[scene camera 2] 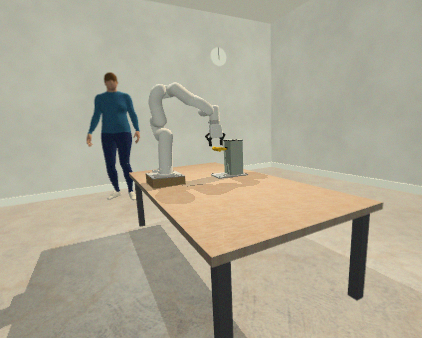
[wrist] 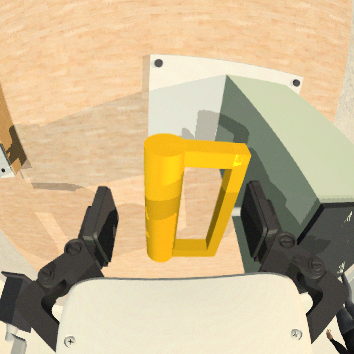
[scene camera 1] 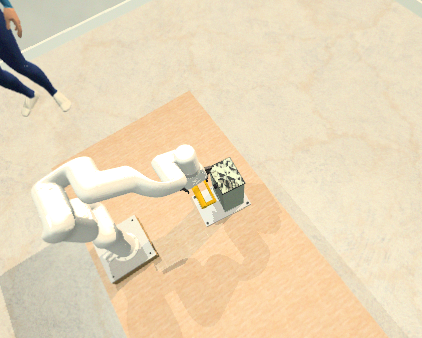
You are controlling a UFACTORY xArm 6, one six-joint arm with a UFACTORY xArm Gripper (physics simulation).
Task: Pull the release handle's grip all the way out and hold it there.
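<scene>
The yellow release handle (scene camera 1: 199,198) (scene camera 2: 218,149) (wrist: 162,200) has a thick round grip bar joined to a rectangular loop. It stands out from the side of the grey-green box (scene camera 1: 232,201) (scene camera 2: 234,158) (wrist: 295,130), above its base plate. A short piece of pale rod shows behind the loop in the wrist view; the right finger hides the rest. My gripper (scene camera 1: 198,182) (scene camera 2: 216,144) (wrist: 178,199) is open and empty. In the wrist view one finger is left of the grip bar, and the other is right of the loop, on the box side. Their exact height against the handle is unclear.
The white base plate (scene camera 1: 215,218) (wrist: 185,70) is bolted to the wooden table (scene camera 1: 300,285) (scene camera 2: 280,210). The box stands close beside the right finger. The robot's own base (scene camera 1: 116,270) (scene camera 2: 165,180) stands on the table. A person (scene camera 2: 115,112) stands behind the table.
</scene>
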